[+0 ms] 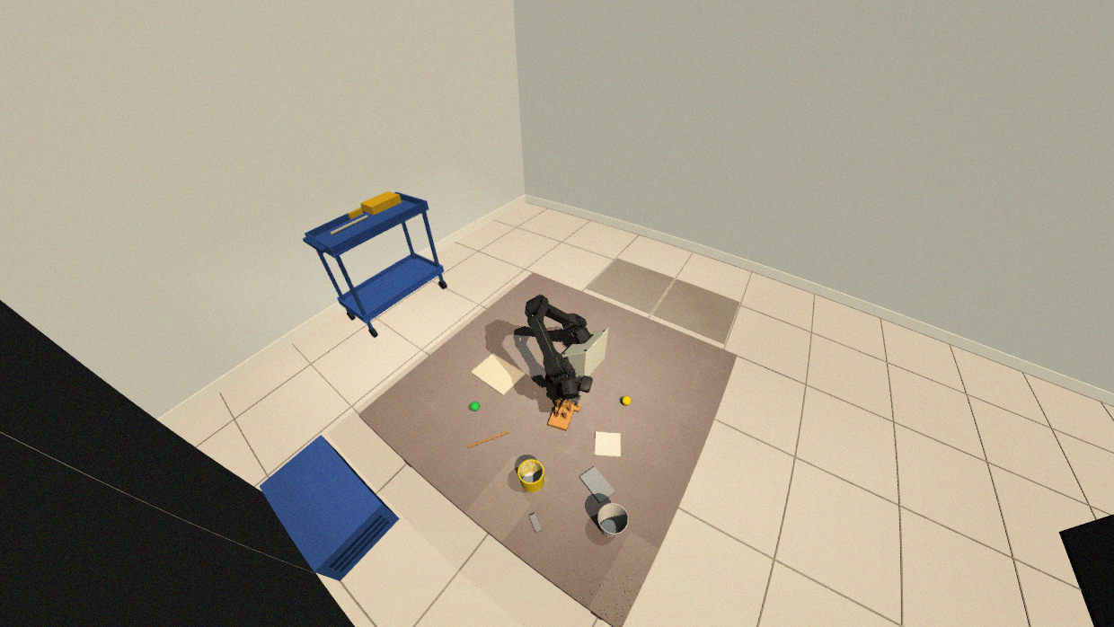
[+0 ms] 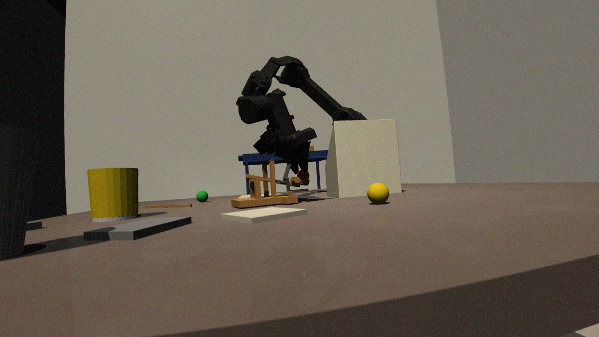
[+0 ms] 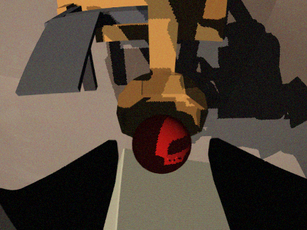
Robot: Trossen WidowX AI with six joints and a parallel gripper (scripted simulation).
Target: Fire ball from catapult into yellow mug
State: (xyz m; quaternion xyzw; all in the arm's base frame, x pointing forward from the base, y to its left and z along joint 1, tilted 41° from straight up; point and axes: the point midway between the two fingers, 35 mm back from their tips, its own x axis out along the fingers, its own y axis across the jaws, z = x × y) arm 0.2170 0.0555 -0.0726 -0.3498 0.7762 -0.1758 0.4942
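My gripper tip is right at the red ball. Also, from my gripper tip: yellow ball: 12 cm behind, 21 cm to the left, 5 cm below; then thin wooden stick: 38 cm ahead, 11 cm to the right, 7 cm below; then wooden catapult: 6 cm ahead, 4 cm to the left, 2 cm below.
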